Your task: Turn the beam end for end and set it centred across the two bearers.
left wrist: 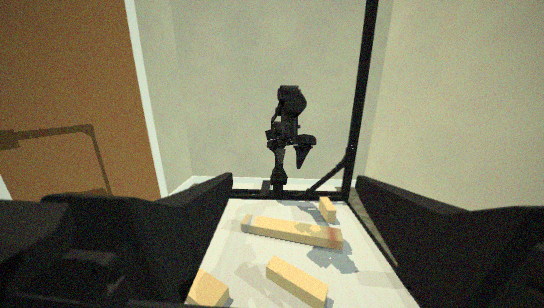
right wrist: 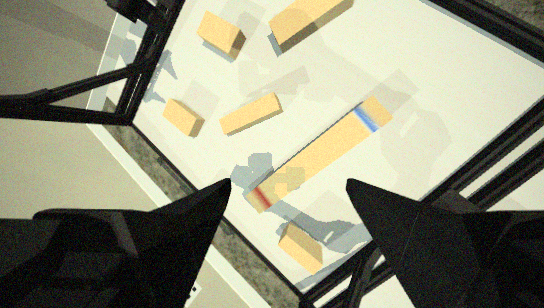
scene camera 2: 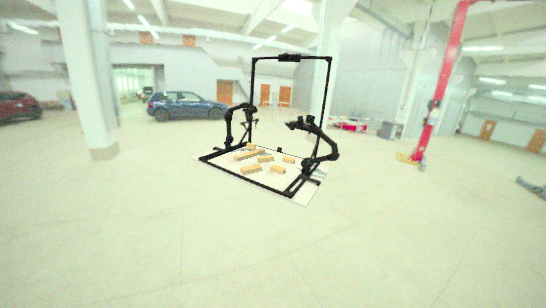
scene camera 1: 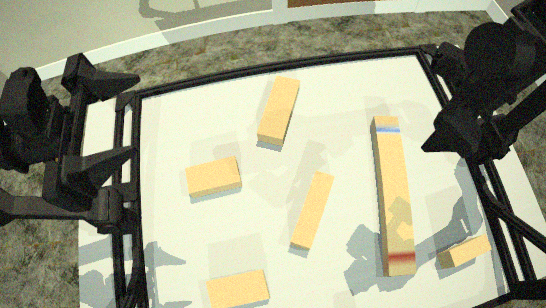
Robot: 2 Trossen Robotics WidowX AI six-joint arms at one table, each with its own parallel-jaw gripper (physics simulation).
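Seen in the pictures: left gripper, between the fingertips: (left wrist: 293, 180) (scene camera 2: 287, 122) (scene camera 1: 136, 110); right gripper, between the fingertips: (left wrist: 288, 168) (right wrist: 288, 183) (scene camera 2: 251, 130) (scene camera 1: 432, 133); left arm's base, origin of its link: (right wrist: 158, 21) (scene camera 2: 305, 173) (scene camera 1: 124, 221); right arm's base, origin of its link: (left wrist: 277, 193) (scene camera 2: 228, 149) (scene camera 1: 478, 153).
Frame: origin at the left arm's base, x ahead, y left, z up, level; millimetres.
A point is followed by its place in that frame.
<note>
The long tan beam (scene camera 1: 394, 190) @[x 629, y -46, z 19 mm] (scene camera 2: 249, 155) @[x 611, y -2, z 6 mm] (left wrist: 285, 229) @[x 616, y -28, z 19 mm] (right wrist: 327, 147) @[x 644, y 11, z 19 mm] lies flat at the right in scene camera 1, its blue-banded end at the top, its red-banded end at the bottom. Several shorter tan blocks lie around it, including a wide one (scene camera 1: 280, 106) @[x 418, y 218, z 19 mm] (right wrist: 307, 21) @[x 432, y 198, z 19 mm], a narrow one (scene camera 1: 312, 210) @[x 435, y -51, z 25 mm] (right wrist: 250, 114) @[x 446, y -41, z 25 mm] and a shorter one (scene camera 1: 213, 176) @[x 237, y 68, z 19 mm] (right wrist: 217, 31) @[x 236, y 73, z 19 mm]; I cannot tell which are the two bearers. My left gripper (scene camera 1: 137, 115) @[x 227, y -1, z 408 mm] is open and empty, raised at the table's left edge. My right gripper (right wrist: 288, 183) @[x 617, y -29, z 265 mm] is open and empty, raised above the beam's red-end side.
A small block (scene camera 1: 470, 250) @[x 758, y -227, z 44 mm] (left wrist: 327, 210) @[x 712, y -211, z 39 mm] (right wrist: 301, 250) @[x 756, y -214, z 44 mm] lies beside the beam's red end, near the right arm. Another block (scene camera 1: 238, 289) @[x 255, y -187, z 19 mm] (right wrist: 182, 118) @[x 267, y -182, z 19 mm] lies at the bottom in scene camera 1. A black frame (scene camera 1: 280, 68) @[x 446, y 362, z -11 mm] borders the white table top.
</note>
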